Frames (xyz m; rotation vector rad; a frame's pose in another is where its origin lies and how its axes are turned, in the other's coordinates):
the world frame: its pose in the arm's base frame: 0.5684 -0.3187 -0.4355 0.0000 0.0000 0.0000
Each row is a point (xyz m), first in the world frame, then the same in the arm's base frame.
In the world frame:
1: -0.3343 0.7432 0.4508
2: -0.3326 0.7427 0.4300
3: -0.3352 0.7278 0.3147
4: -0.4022 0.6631 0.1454
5: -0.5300 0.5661 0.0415
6: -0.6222 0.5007 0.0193
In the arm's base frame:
1: 0.2341 0.4245 0.0153
2: 0.2358 0.4240 -0.0055
3: 0.2332 0.4091 -0.1208
4: 0.1662 0.3444 -0.2901
5: 0.0384 0.2474 -0.3940
6: -0.0538 0.1820 -0.4162

